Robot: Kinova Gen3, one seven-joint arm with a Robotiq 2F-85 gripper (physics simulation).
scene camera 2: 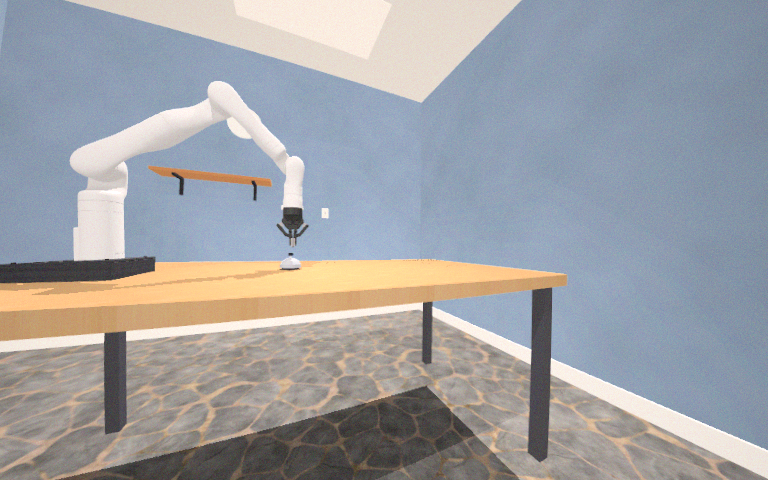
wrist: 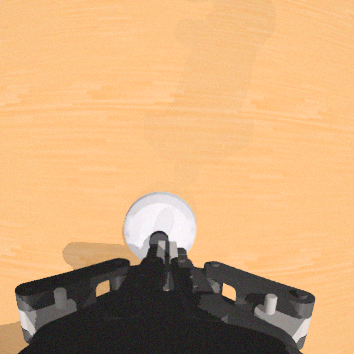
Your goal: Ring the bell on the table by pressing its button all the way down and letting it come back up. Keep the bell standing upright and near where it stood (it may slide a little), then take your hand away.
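Frame: origin at the arm's base, x left, y back, z up, level; centimetres.
Seen in the pictures: gripper, fingertip midpoint: (scene camera 2: pixel 292 247) (wrist: pixel 166 252); arm's base at its link origin: (scene camera 2: pixel 102 259).
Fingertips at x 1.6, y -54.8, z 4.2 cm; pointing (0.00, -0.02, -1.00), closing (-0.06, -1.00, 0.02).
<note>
Pixels of each thing's middle, then the offset from my fingertips to it. "*": a spot on its surface instead. Level surfaces: height alone.
- white domed bell at the middle of its body: (wrist: pixel 159 232) (scene camera 2: pixel 290 261) dx +0.1, dy +0.7, dz -5.7 cm
- wooden table at its surface level: dz -9.0 cm
- table's right corner at a spot on its surface: (scene camera 2: pixel 557 279) * dx -54.5, dy -88.7, dz -10.6 cm
A white domed bell (scene camera 2: pixel 290 263) (wrist: pixel 150 217) stands upright on the wooden table (scene camera 2: pixel 362 283) (wrist: pixel 100 150). Its small dark button (scene camera 2: pixel 290 254) (wrist: pixel 158 236) sits on top of the dome; in the wrist view the fingertips partly cover it. My gripper (scene camera 2: pixel 292 244) (wrist: pixel 166 252) is shut and empty, pointing down. In the scene view its fingertips are a little above the button, with a small gap between them. In the wrist view the fingertips overlap the lower part of the bell, slightly to the right of the button.
A black base plate (scene camera 2: pixel 84 269) lies at the left of the table under the white arm (scene camera 2: pixel 101 226). A wooden shelf (scene camera 2: pixel 212 176) is fixed to the blue wall behind the arm. The table's right corner (scene camera 2: pixel 557 279) is well to the right of the bell.
</note>
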